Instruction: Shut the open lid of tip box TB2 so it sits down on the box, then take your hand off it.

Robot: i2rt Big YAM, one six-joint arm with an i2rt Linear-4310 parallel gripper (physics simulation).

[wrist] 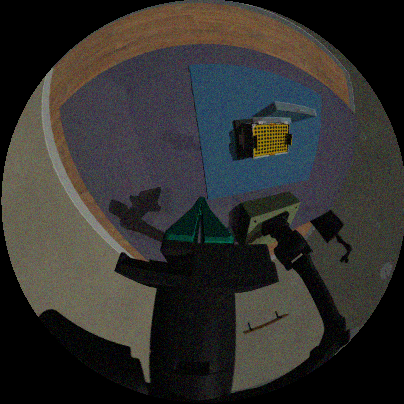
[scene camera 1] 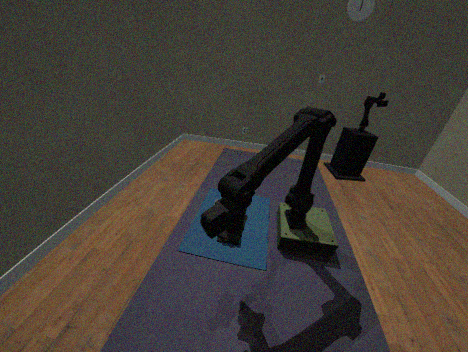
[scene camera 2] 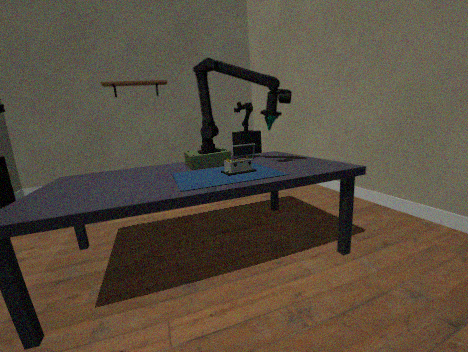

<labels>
The same spot on a blue mat: (scene camera 1: 251,251) is (wrist: 229,176).
</labels>
